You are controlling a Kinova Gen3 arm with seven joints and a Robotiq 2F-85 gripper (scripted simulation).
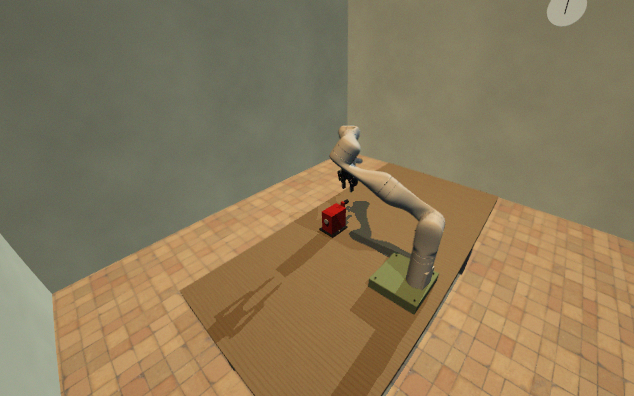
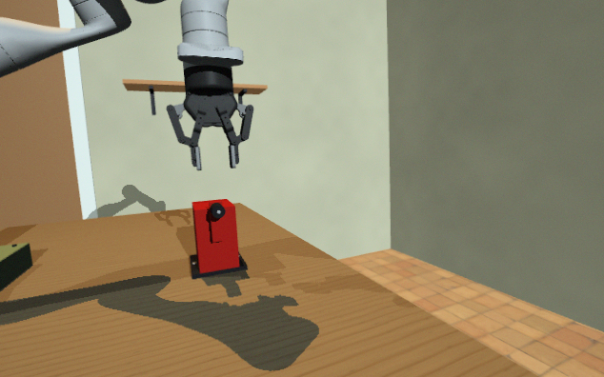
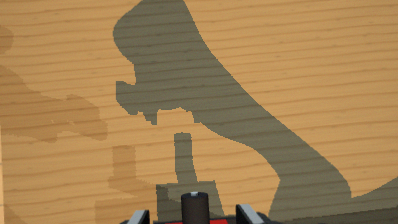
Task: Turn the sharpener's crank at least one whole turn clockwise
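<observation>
Now: hand 9 cm above the black crank knob and 2 cm to the right of it.
</observation>
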